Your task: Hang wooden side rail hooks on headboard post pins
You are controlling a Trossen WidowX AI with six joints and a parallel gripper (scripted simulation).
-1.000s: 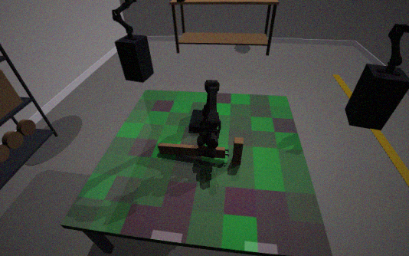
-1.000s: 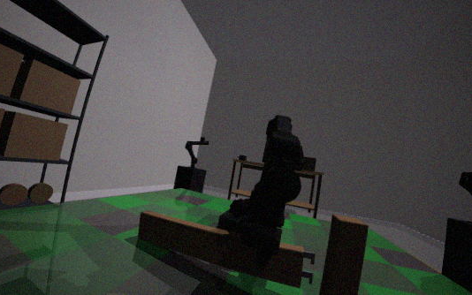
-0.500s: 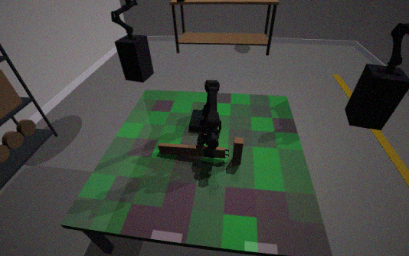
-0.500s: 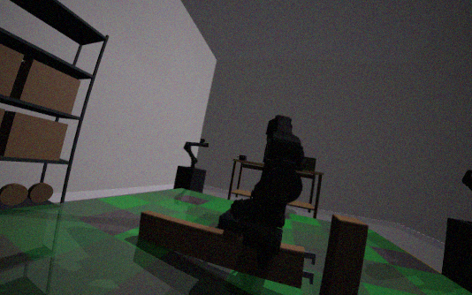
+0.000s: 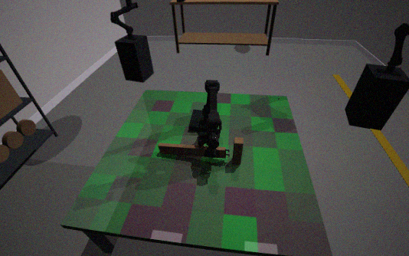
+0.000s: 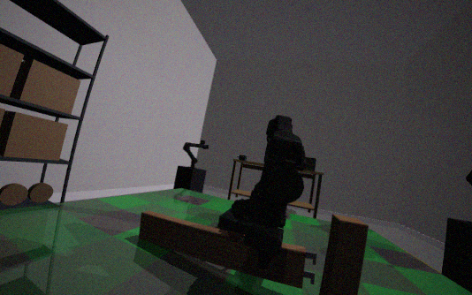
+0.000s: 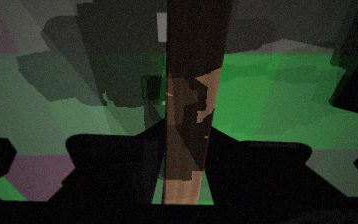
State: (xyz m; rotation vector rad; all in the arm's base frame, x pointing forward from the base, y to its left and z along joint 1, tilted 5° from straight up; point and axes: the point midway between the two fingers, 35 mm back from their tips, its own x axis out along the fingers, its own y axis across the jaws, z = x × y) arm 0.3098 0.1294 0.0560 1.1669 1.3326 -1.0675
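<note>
The headboard post is 20 mm behind my gripper tip, 150 mm to the left of it and 40 mm above it.
</note>
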